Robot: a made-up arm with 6 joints. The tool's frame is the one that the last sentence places. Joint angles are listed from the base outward.
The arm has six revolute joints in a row. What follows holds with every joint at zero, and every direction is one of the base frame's.
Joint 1 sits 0.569 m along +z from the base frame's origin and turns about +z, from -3.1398 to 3.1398 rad.
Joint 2 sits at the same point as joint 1 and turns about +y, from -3.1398 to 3.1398 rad.
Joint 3 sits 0.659 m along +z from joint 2 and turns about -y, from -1.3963 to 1.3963 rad.
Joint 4 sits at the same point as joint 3 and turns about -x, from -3.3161 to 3.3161 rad.
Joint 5 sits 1.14 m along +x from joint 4 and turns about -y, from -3.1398 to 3.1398 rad.
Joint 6 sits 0.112 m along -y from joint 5 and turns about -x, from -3.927 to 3.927 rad.
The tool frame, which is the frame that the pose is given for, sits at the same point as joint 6; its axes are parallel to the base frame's.
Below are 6 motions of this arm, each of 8 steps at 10 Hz.
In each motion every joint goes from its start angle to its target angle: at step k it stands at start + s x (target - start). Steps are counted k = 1, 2, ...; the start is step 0. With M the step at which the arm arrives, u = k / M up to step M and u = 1 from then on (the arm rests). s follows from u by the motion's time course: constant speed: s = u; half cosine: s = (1 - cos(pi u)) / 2; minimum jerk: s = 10 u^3 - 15 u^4 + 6 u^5.
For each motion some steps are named. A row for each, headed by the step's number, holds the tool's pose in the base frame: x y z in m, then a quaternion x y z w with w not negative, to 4 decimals.
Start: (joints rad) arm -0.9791 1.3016 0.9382 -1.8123 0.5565 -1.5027
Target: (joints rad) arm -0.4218 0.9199 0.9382 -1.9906 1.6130 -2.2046
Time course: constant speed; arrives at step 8
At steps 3, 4, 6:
3: 1.2389 -1.1542 0.4799 -0.6101 0.7645 0.0478 0.2025
4: 1.3196 -1.0650 0.5615 -0.5790 0.7826 0.0045 0.2286
6: 1.4514 -0.8638 0.7248 -0.5107 0.8087 -0.0793 0.2809

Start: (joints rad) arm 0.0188 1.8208 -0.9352 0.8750 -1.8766 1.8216
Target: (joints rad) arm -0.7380 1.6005 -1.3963 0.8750 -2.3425 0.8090
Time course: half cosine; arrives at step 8
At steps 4, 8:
4: -0.4231 0.0824 0.0954 -0.1883 -0.3075 -0.5976 0.7161
8: -0.3864 0.2543 0.2999 -0.0694 -0.3216 -0.5924 0.7354

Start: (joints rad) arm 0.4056 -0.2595 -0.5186 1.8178 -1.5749 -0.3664
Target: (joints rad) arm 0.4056 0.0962 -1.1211 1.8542 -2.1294 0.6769
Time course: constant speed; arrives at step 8
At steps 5, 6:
5: 0.7258 0.3441 0.4357 -0.8105 0.4939 -0.3061 0.0735
6: 0.6600 0.3164 0.3429 0.8132 -0.5152 0.2676 0.0398

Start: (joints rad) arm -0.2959 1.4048 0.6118 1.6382 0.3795 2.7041
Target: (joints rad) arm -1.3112 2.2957 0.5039 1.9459 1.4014 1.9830
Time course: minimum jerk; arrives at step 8
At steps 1, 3, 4, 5, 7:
1: 1.4481 -0.4589 -0.0792 0.8327 0.2470 -0.2942 0.3989
3: 1.1028 -0.6949 -0.4286 0.8726 0.2706 -0.3691 0.1707
4: 0.7478 -0.7400 -0.6789 -0.8786 -0.2677 0.3903 0.0637
5: 0.4141 -0.6299 -0.8677 -0.8452 -0.2500 0.3570 0.3093
7: 0.1397 -0.3447 -0.9982 -0.7500 -0.2272 0.2452 0.5707

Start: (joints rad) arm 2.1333 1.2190 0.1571 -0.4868 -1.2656 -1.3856
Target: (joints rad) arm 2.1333 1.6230 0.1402 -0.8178 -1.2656 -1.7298
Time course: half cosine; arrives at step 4
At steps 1, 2, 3, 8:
1: -0.4905 0.9586 -0.2935 -0.3937 0.7103 -0.1965 0.5494
2: -0.4163 0.8273 -0.4422 -0.3573 0.6835 -0.3289 0.5451
3: -0.3329 0.6790 -0.5653 -0.3131 0.6357 -0.4558 0.5386
8: -0.2962 0.6134 -0.6082 -0.2927 0.6101 -0.5059 0.5350

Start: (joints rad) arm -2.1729 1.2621 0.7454 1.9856 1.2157 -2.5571
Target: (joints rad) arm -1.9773 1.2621 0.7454 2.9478 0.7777 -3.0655
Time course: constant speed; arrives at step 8
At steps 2, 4, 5, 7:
2: -0.8156 -1.4507 0.2832 0.6604 0.0571 -0.4763 0.5777
4: -0.7225 -1.4900 0.2669 0.6430 0.1422 -0.5347 0.5295
5: -0.6764 -1.5060 0.2573 0.6246 0.1804 -0.5641 0.5090
7: -0.5867 -1.5310 0.2361 0.5708 0.2467 -0.6205 0.4779

